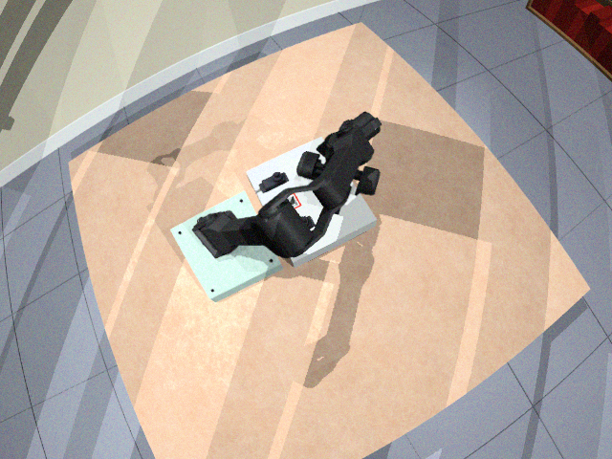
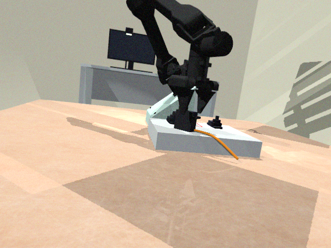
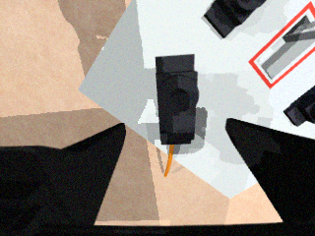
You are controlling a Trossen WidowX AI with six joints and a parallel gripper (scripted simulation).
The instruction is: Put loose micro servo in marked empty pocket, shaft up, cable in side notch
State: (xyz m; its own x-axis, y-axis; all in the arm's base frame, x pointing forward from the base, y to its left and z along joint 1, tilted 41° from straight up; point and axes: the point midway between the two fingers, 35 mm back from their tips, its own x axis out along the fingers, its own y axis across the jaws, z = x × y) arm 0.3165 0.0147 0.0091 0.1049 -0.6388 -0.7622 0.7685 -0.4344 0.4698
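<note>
Now: the grey deck 7 cm below my gripper tip, 5 cm to the left of it and 3 cm behind it.
</note>
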